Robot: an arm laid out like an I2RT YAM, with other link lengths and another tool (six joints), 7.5 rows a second.
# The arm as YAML. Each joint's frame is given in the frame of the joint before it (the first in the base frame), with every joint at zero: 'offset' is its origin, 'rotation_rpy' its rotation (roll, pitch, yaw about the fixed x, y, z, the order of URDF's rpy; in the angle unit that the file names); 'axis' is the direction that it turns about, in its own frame. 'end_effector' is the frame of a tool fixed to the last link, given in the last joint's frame.
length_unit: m
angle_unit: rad
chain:
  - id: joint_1
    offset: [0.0, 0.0, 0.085]
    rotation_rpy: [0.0, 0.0, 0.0]
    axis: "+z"
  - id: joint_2
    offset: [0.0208, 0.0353, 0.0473]
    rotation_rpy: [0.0, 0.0, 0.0]
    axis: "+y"
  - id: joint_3
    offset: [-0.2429, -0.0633, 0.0]
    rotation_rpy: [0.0, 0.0, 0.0]
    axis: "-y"
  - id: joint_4
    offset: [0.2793, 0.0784, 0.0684]
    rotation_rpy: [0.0, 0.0, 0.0]
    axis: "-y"
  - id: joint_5
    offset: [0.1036, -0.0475, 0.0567]
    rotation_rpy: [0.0, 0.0, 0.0]
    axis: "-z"
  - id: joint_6
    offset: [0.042, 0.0, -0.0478]
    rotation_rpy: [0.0, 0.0, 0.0]
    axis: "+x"
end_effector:
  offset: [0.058, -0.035, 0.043]
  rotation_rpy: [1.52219, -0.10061, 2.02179]
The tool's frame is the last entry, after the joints.
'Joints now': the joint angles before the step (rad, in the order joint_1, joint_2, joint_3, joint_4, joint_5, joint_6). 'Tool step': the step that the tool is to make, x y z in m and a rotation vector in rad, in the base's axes. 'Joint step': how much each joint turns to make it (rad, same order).
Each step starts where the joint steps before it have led.
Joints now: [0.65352, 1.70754, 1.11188, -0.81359, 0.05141, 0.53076]
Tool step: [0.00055, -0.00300, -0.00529, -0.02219, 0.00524, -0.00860]
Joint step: [-0.00311, 0.01765, 0.00101, -0.00118, 0.01513, 0.00323]
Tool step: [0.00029, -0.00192, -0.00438, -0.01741, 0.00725, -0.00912]
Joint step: [-0.00153, 0.01731, 0.00474, -0.00419, 0.01042, 0.00625]
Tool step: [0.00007, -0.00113, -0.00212, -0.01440, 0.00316, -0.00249]
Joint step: [0.00005, 0.01004, 0.00371, -0.00500, 0.00980, 0.00137]
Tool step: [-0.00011, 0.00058, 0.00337, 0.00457, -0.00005, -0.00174]
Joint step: [0.00070, -0.00603, 0.00594, -0.00941, -0.00330, 0.00286]
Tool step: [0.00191, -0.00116, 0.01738, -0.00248, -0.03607, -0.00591]
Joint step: [0.00079, -0.03698, 0.01149, -0.02159, 0.02448, 0.00353]
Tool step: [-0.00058, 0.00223, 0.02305, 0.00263, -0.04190, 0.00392]
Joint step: [0.01168, -0.04744, 0.01876, -0.03187, 0.02443, 0.00389]
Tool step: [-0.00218, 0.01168, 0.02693, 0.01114, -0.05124, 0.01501]
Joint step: [0.03430, -0.03605, 0.04149, -0.03276, 0.02691, 0.01433]
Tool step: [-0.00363, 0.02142, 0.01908, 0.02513, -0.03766, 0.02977]
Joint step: [0.05077, -0.00326, 0.05133, -0.01286, 0.01093, 0.01916]
